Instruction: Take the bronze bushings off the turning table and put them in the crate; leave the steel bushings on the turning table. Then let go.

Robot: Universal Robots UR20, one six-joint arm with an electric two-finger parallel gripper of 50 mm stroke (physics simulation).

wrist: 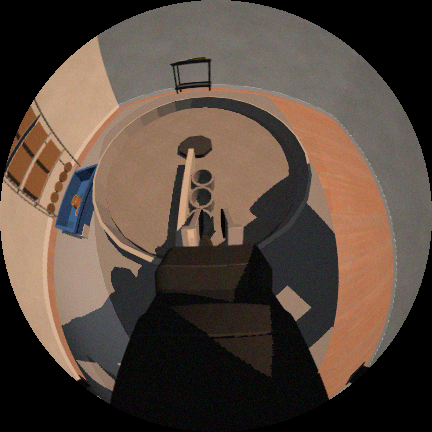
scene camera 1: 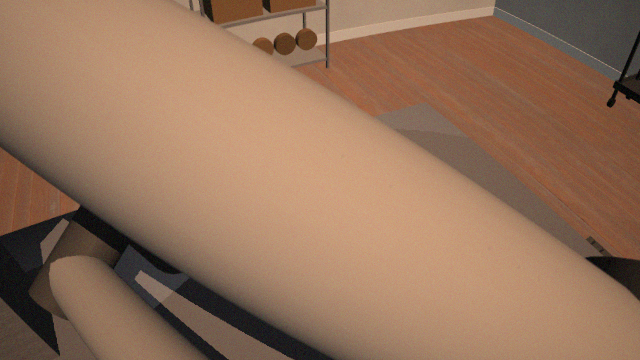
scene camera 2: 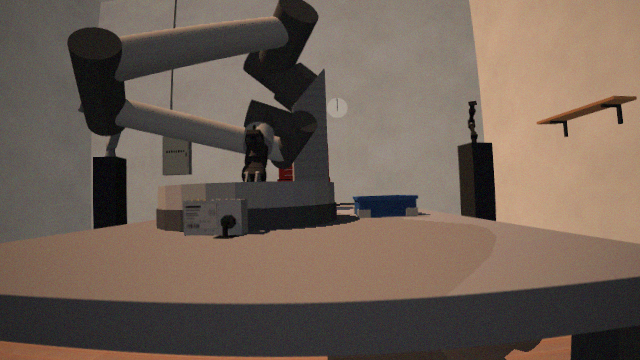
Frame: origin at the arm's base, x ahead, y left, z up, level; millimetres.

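Where they show: gripper, between the fingertips: (wrist: 211,217); arm's base, origin of its link: (scene camera 2: 306,95).
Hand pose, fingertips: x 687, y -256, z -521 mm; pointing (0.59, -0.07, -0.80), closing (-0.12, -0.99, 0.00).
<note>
Each offset is from my fingertips to the top centre of the thing. "*": to the spot under its first point.
My gripper (scene camera 2: 255,176) (wrist: 211,217) points down, its fingers partly open, low inside the rim of the turning table (scene camera 2: 285,195) (wrist: 240,145). Two grey steel bushings (wrist: 202,186) (wrist: 201,206) stand in a row beyond the fingers in the wrist view. A third grey bushing is partly hidden by the left finger. A brownish bronze bushing @[dx -32, dy +20, dz -1 mm] (wrist: 206,241) shows in shadow by the fingers, mostly hidden; no grip on it is visible. The blue crate @[dx +129, dy +361, dz -29 mm] (scene camera 2: 385,206) (wrist: 67,222) stands beside the turning table, with bronze pieces @[dx +131, dy +376, dz -48 mm] (wrist: 76,201) inside. The arm hides the work area in scene camera 1.
A straight pale rail @[* dx +34, dy +27, dz +9 mm] (wrist: 185,192) runs close along the left of the bushing row, to a dark hub @[dx +156, dy +9, dz -18 mm] (wrist: 196,145). A grey labelled box @[* dx +404, dy -52, dz -54 mm] (scene camera 2: 200,220) stands before the turning table. A shelf rack with brown boxes (wrist: 41,172) is beyond the crate.
</note>
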